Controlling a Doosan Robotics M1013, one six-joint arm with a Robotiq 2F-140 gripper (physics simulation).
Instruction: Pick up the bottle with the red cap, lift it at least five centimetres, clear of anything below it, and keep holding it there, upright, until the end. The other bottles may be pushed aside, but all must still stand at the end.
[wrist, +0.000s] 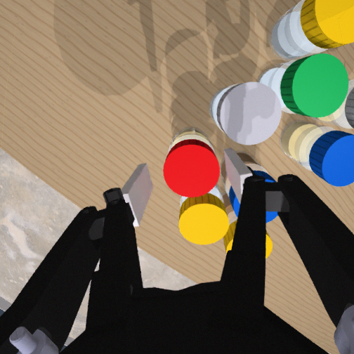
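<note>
The bottle with the red cap (191, 168) stands upright on the wooden table, seen from above near the middle of the wrist view. My gripper (186, 168) is open. Its left pad is to the left of the red cap with a gap, and its right pad is just to the right of the cap. Nothing is held between the pads. A yellow-capped bottle (203, 222) stands right below the red cap in the view, very close to it. How high the pads are relative to the red cap is hard to tell.
A blue-capped bottle (270, 214) and another yellow-capped bottle (266, 244) are partly hidden by the right finger. White-capped (250, 113), green-capped (320, 85), blue-capped (337, 159) and yellow-capped (332, 21) bottles stand to the upper right. The table (40, 90) ends at a diagonal edge at lower left.
</note>
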